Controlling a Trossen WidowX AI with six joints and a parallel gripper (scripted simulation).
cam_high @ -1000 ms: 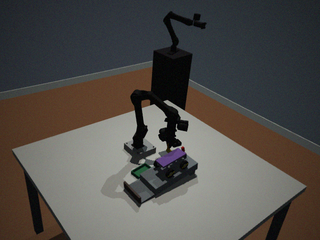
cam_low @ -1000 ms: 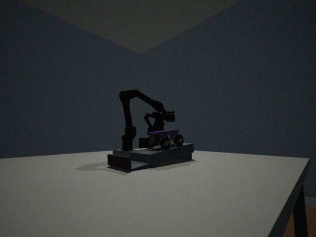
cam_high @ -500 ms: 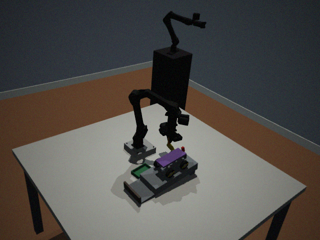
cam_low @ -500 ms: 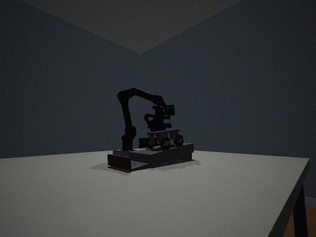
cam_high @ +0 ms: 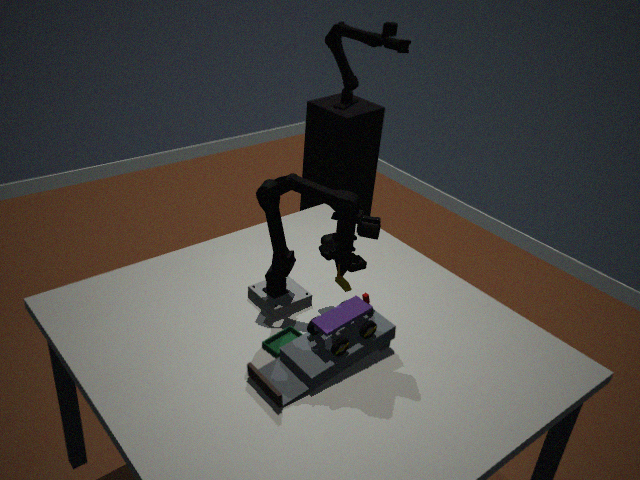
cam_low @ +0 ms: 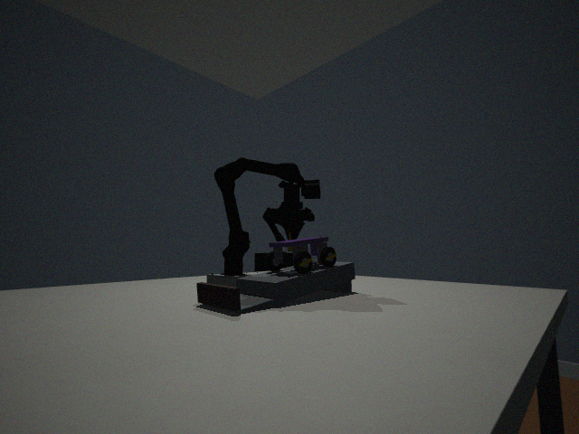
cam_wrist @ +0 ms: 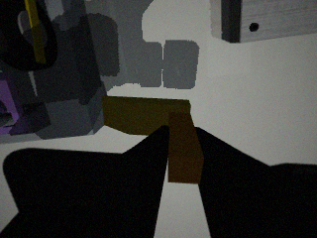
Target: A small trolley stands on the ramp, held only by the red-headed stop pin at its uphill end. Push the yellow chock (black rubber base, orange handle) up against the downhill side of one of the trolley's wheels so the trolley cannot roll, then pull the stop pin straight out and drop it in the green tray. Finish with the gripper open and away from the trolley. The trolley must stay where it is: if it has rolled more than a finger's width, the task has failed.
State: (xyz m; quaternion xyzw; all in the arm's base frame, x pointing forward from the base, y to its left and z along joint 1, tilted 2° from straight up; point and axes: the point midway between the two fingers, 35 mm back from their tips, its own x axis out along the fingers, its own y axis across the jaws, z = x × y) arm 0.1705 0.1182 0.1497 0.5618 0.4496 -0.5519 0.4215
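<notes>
Right now the green tray is 24 cm to the right of my gripper tip, 16 cm below it and 2 cm ahead of it. Round my gripper tip: trolley 15 cm ahead, 14 cm to the right, 4 cm below; then yellow chock 2 cm ahead, 1 cm to the right, 1 cm below; then red-headed stop pin 14 cm ahead, 2 cm to the right, 2 cm below.
</notes>
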